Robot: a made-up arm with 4 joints.
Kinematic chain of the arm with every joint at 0, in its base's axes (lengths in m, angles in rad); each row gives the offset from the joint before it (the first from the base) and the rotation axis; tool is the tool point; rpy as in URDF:
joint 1: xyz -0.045 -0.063 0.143 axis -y
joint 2: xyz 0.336 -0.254 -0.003 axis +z
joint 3: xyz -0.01 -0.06 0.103 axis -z
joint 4: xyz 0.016 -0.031 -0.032 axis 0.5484 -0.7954 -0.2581
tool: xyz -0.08 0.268 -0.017 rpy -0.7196 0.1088 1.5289
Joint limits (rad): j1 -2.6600..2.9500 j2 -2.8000..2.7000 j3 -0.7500..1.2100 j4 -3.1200..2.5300
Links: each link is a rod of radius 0.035 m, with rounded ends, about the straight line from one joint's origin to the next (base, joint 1, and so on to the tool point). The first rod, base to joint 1, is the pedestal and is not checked.
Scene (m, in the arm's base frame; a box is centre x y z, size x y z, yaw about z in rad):
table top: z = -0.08
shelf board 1: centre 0 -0.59 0.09 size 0.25 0.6 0.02 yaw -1.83
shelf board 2: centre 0 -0.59 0.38 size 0.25 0.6 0.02 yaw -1.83
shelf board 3: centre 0 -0.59 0.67 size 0.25 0.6 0.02 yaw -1.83
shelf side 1: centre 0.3 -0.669 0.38 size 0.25 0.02 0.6 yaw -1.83
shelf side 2: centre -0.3 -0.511 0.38 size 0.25 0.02 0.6 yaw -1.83
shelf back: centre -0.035 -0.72 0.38 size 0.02 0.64 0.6 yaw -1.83
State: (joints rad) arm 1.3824 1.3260 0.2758 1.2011
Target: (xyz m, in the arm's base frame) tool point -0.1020 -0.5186 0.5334
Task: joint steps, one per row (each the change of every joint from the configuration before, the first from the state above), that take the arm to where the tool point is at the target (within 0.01 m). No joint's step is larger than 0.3 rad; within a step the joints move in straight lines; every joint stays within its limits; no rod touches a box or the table.
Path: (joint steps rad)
1: -0.1542 0.0915 -0.0770 0.2093
2: -0.1542 0.0915 -0.0771 0.2092
3: -0.1541 0.0915 -0.0770 0.2093
4: 0.0491 0.2749 -0.0255 0.0314
5: 0.0492 0.2749 -0.0254 0.0315
6: 0.0491 0.2748 -0.0255 0.0314
7: 0.0492 0.2749 -0.0255 0.0315
8: 0.0508 -0.1887 -0.2309 -0.2842
9: 0.0509 -0.1887 -0.2310 -0.2842
10: 0.0509 -0.1886 -0.2309 -0.2842

